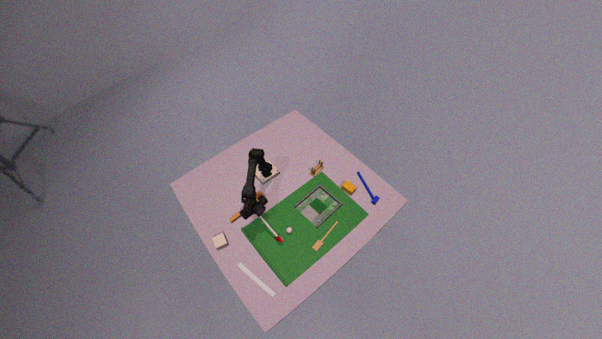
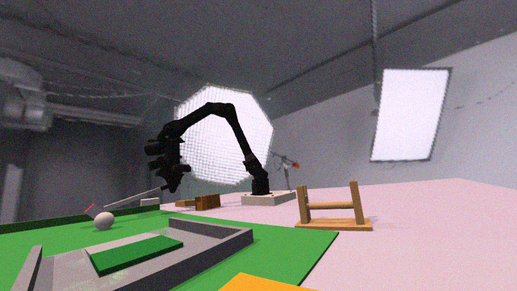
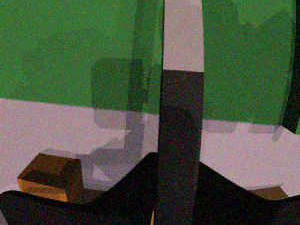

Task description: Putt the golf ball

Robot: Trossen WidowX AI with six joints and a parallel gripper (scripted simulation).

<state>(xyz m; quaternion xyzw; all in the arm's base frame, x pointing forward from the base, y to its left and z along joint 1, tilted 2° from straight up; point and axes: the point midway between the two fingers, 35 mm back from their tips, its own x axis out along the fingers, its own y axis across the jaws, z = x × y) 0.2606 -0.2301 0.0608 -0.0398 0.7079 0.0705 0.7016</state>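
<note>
Now: the red putter 11 cm ahead of my gripper tip and 2 cm to the left of it. Round my gripper tip: white block 30 cm to the right, 5 cm below, 3 cm ahead; white golf ball 21 cm ahead, 12 cm to the left, 5 cm below; green turf 25 cm to the left, 22 cm ahead, 7 cm below.
</note>
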